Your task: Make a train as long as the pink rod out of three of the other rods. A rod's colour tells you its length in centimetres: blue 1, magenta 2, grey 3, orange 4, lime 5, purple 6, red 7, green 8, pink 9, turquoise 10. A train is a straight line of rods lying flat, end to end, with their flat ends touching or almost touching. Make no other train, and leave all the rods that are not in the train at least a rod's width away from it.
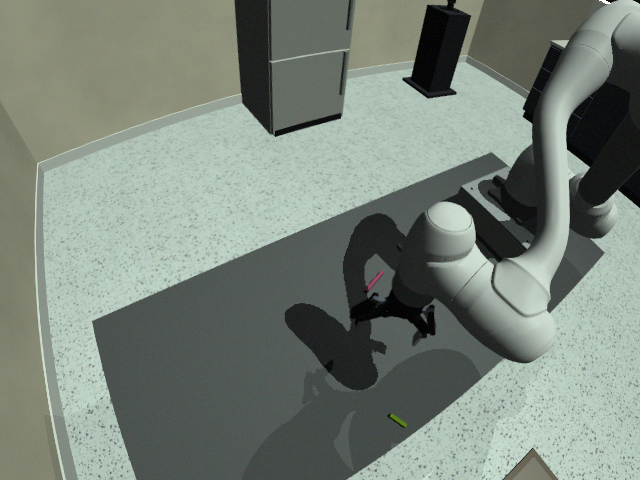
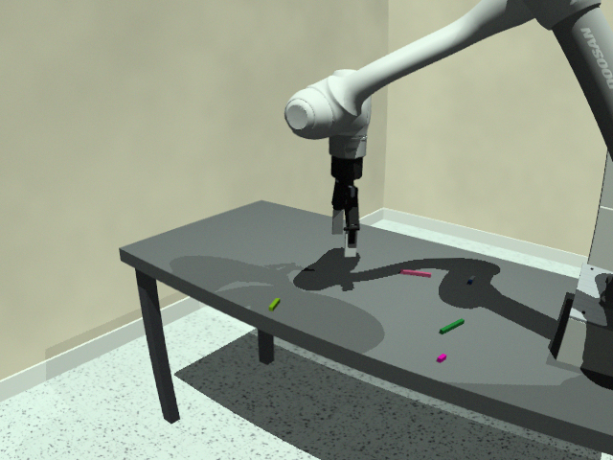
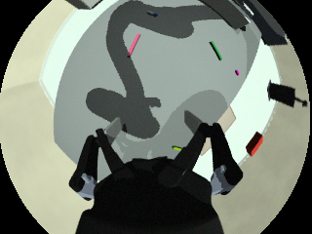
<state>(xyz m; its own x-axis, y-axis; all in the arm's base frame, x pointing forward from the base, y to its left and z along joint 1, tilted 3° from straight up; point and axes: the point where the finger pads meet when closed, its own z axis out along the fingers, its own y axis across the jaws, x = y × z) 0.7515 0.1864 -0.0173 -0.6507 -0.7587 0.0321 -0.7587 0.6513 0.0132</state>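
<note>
Right now the lime rod is 5 cm ahead of my hand, 19 cm to the left of it and 12 cm below it. Also, from my hand: blue rod (27 cm behind, 25 cm to the right, 12 cm below); then pink rod (12 cm behind, 20 cm to the right, 12 cm below); then green rod (33 cm behind, 1 cm to the left, 12 cm below).
</note>
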